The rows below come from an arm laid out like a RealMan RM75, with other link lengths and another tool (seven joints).
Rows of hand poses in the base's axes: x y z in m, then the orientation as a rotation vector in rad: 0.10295, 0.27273, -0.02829, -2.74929, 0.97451, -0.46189; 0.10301, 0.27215, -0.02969, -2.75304, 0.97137, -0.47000; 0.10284, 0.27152, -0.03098, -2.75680, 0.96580, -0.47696; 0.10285, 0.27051, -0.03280, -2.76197, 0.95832, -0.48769; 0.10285, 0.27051, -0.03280, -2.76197, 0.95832, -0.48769; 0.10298, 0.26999, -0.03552, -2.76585, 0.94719, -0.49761; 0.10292, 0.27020, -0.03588, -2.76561, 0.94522, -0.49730; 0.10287, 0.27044, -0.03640, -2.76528, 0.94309, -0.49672; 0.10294, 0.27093, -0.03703, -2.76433, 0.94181, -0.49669; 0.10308, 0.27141, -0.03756, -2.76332, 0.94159, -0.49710; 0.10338, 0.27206, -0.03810, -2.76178, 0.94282, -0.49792; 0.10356, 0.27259, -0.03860, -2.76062, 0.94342, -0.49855; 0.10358, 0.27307, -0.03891, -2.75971, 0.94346, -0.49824; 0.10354, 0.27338, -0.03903, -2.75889, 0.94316, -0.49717; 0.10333, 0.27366, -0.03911, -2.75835, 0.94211, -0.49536
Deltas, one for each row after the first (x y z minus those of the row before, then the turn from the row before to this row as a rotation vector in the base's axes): 0.00006, -0.00058, -0.00140, -0.00562, -0.00371, 0.00173; -0.00017, -0.00063, -0.00129, -0.00480, -0.00343, 0.00345; 0.00001, -0.00101, -0.00182, -0.00708, -0.00532, 0.00451; 0.00000, 0.00000, 0.00000, 0.00000, 0.00000, 0.00000; 0.00013, -0.00052, -0.00272, -0.00508, -0.00591, 0.00693; -0.00006, 0.00021, -0.00036, 0.00065, -0.00022, 0.00134; -0.00005, 0.00024, -0.00052, 0.00085, -0.00013, 0.00147; 0.00007, 0.00049, -0.00063, 0.00106, -0.00055, 0.00080; 0.00014, 0.00048, -0.00053, 0.00078, -0.00066, 0.00005; 0.00030, 0.00065, -0.00054, 0.00085, -0.00088, -0.00100; 0.00018, 0.00053, -0.00050, 0.00069, -0.00072, -0.00054; 0.00002, 0.00048, -0.00031, 0.00090, -0.00017, -0.00006; -0.00004, 0.00031, -0.00012, 0.00116, 0.00025, 0.00024; -0.00021, 0.00028, -0.00008, 0.00130, 0.00066, 0.00083
